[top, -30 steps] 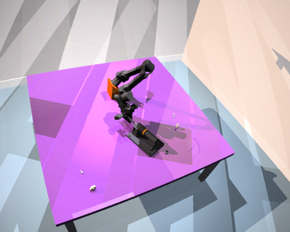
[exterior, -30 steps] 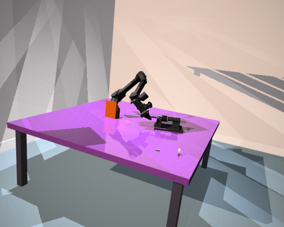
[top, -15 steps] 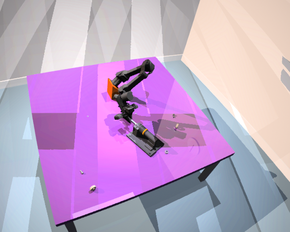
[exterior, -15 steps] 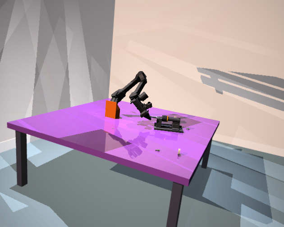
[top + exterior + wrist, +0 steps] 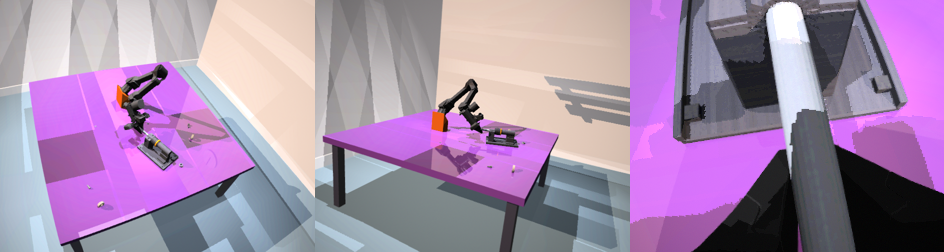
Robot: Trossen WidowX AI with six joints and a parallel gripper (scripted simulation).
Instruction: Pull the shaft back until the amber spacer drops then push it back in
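Right now my gripper tip is 50 mm short of the silver shaft, 20 mm to the right of it and 20 mm below it. From my gripper tip the other things lie so: screw (410 mm to the right, 250 mm ahead, 50 mm below); black fixture (140 mm ahead, 60 mm to the left, 10 mm below); amber spacer (120 mm ahead, 50 mm to the left, 20 mm above).
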